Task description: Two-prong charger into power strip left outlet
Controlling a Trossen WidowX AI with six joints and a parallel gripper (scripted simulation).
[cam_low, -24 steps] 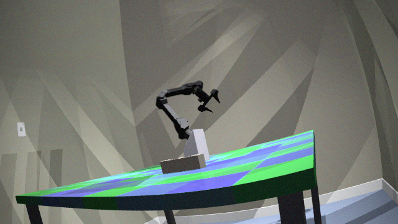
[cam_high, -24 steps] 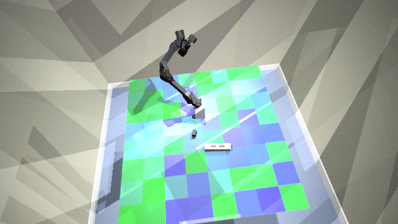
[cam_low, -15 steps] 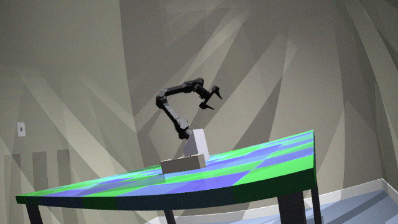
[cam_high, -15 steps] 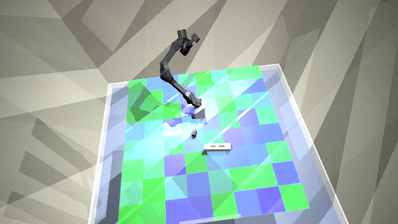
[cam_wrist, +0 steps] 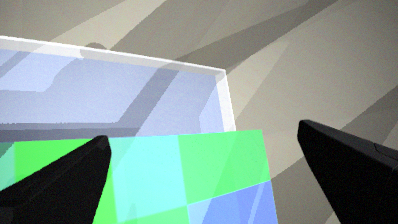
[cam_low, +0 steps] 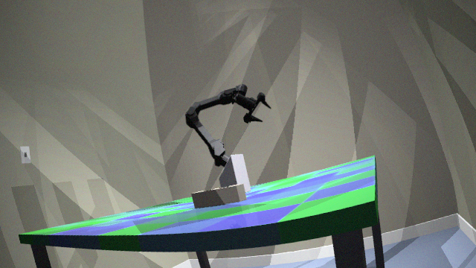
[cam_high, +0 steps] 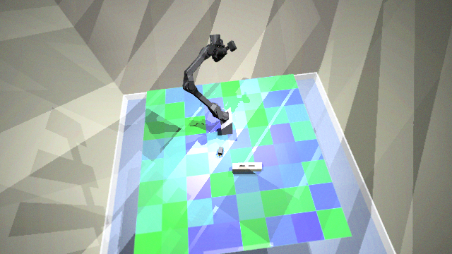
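Right now my gripper tip is 620 mm short of the two-prong charger, 140 mm to the left of it and 360 mm above it.
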